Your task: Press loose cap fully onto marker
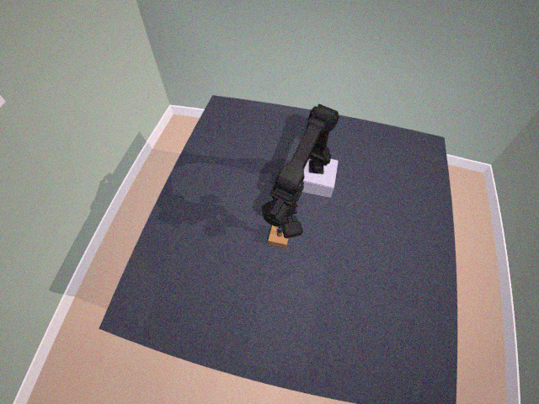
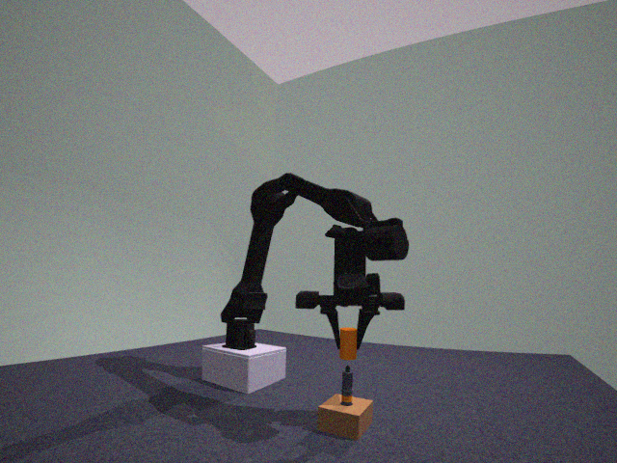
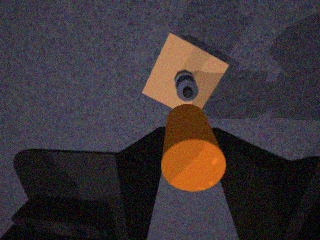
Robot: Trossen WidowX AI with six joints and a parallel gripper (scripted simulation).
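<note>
My gripper tip is now 50 mm above the marker, 20 mm to the left of it and 10 mm short of it. From my gripper tip the other things lie so: holder block 110 mm below, 20 mm to the right, 10 mm ahead; then orange cap 10 mm above.
</note>
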